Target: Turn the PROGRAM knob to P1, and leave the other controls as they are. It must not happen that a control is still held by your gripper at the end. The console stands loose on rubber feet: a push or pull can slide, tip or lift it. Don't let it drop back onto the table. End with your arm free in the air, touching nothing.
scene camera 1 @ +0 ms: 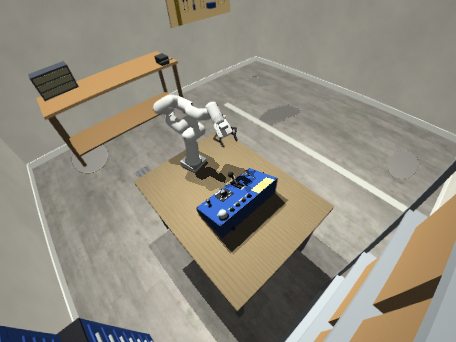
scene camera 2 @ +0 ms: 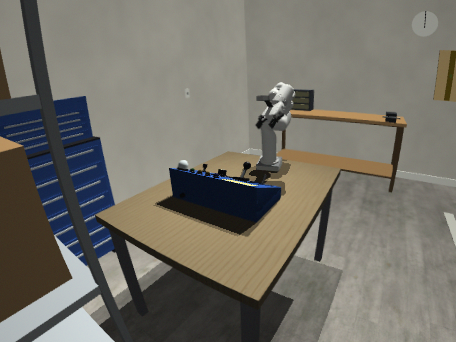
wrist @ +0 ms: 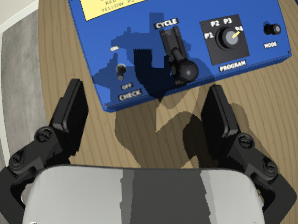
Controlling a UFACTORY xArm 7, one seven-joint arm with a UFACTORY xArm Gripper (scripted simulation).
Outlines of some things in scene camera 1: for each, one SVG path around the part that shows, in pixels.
A blue console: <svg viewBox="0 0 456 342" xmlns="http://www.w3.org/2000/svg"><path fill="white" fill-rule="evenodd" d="M278 178L251 168L246 169L237 178L234 178L233 172L229 172L228 176L233 181L196 207L197 212L223 238L230 231L235 230L237 225L276 192Z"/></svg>
